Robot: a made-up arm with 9 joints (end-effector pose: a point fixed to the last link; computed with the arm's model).
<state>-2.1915 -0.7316 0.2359 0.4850 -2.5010 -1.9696 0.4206 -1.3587 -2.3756</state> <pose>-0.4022 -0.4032 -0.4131 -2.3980 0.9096 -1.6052</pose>
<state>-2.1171 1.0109 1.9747 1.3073 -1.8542 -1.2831 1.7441 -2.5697 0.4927</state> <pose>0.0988 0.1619 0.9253 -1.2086 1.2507 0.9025</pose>
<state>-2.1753 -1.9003 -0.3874 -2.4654 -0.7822 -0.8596 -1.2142 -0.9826 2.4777</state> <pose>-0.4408 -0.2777 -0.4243 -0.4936 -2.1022 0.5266</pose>
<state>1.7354 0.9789 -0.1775 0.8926 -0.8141 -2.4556 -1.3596 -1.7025 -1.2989</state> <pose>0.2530 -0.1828 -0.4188 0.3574 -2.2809 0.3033</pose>
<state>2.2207 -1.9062 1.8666 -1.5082 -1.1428 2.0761 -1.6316 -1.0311 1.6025</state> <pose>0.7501 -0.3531 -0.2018 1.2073 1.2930 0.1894</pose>
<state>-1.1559 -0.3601 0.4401 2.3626 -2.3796 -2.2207 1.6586 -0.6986 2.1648</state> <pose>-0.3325 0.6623 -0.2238 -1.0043 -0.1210 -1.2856</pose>
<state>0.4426 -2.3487 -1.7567 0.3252 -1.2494 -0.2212 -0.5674 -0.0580 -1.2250</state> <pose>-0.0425 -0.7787 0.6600 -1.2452 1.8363 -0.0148</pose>
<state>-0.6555 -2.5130 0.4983 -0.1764 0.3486 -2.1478 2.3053 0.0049 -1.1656</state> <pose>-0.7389 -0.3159 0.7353 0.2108 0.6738 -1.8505</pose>
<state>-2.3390 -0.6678 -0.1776 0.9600 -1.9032 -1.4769 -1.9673 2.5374 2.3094</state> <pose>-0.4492 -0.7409 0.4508 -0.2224 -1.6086 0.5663</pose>
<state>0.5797 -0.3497 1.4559 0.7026 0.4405 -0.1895 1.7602 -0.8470 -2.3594</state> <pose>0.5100 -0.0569 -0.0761 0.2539 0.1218 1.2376</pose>
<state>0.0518 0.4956 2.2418 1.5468 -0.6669 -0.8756 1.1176 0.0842 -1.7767</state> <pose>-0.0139 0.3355 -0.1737 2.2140 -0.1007 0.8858</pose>
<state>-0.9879 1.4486 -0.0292 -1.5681 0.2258 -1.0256 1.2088 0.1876 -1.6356</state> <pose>-0.3441 -0.8524 0.6398 -1.2274 -0.0465 -1.3940</pose>
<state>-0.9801 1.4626 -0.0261 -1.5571 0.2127 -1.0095 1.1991 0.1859 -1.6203</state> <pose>-0.3585 -0.8420 0.6411 -1.2272 -0.0366 -1.4237</pose>
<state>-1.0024 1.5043 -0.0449 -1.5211 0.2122 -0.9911 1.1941 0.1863 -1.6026</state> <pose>-0.3432 -0.8265 0.6666 -1.2537 -0.0379 -1.4221</pose>
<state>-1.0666 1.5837 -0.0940 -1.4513 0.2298 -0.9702 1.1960 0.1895 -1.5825</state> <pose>-0.2800 -0.8023 0.7220 -1.3186 -0.0531 -1.3696</pose>
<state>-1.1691 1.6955 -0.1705 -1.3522 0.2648 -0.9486 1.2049 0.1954 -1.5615</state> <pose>-0.1588 -0.7656 0.7900 -1.4144 -0.0720 -1.2540</pose>
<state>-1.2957 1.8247 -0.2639 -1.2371 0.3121 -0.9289 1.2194 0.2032 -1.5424</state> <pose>0.0140 -0.7155 0.8371 -1.5200 -0.0774 -1.0782</pose>
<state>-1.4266 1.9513 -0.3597 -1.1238 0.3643 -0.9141 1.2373 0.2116 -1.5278</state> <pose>0.2067 -0.6581 0.8354 -1.6094 -0.0572 -0.8684</pose>
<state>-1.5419 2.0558 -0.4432 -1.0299 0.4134 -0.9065 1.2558 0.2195 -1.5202</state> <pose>0.3755 -0.6059 0.7870 -1.6676 -0.0166 -0.6654</pose>
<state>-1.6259 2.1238 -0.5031 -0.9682 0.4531 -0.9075 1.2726 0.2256 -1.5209</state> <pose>0.4914 -0.5701 0.7229 -1.6930 0.0253 -0.5068</pose>
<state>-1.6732 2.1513 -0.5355 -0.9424 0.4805 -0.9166 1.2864 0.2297 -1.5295</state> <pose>0.5529 -0.5542 0.6751 -1.6939 0.0510 -0.4086</pose>
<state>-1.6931 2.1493 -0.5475 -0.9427 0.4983 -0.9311 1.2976 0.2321 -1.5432</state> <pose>0.5791 -0.5528 0.6503 -1.6815 0.0590 -0.3574</pose>
